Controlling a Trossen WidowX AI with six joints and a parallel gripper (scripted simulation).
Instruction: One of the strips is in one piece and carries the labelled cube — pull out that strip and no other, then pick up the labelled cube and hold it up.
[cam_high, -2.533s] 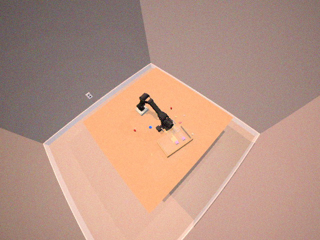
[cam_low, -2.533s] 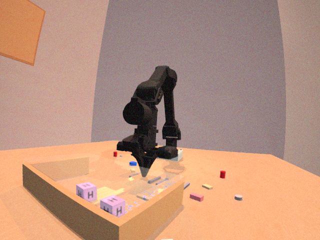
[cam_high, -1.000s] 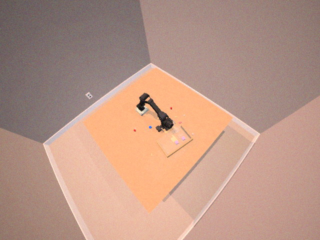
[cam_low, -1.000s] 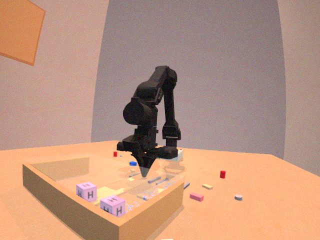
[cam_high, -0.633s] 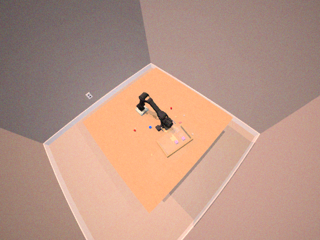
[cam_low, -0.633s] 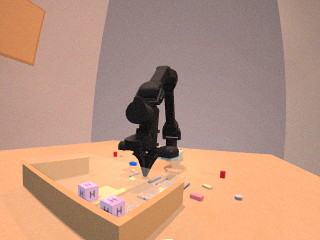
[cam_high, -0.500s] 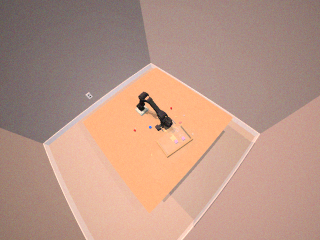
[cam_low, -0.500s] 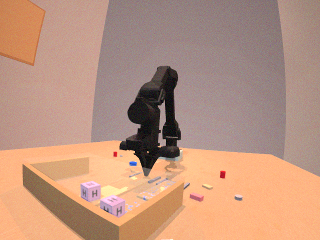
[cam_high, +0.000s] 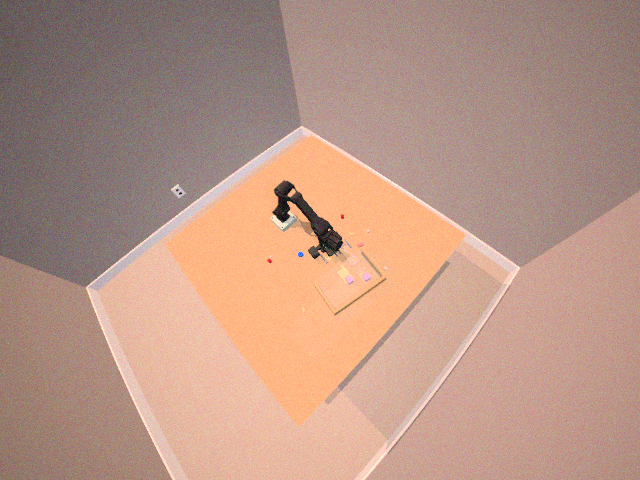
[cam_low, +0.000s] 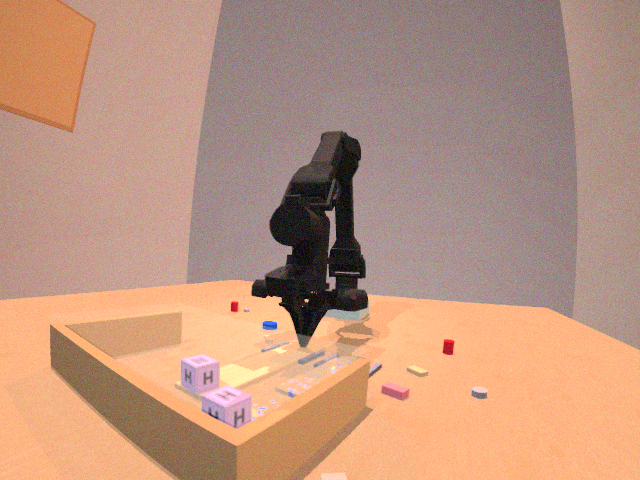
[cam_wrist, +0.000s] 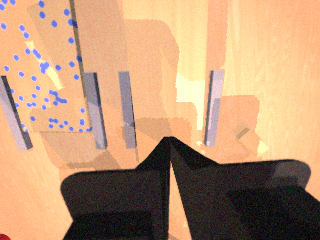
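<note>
The pale yellow strip is 10 cm ahead of my gripper tip and 2 cm to the right of it. From my gripper tip the other things lie so: pink block (11 cm ahead, 16 cm to the left); blue disc (10 cm behind, 11 cm to the right); small tan block (2 cm behind, 7 cm to the right).
</note>
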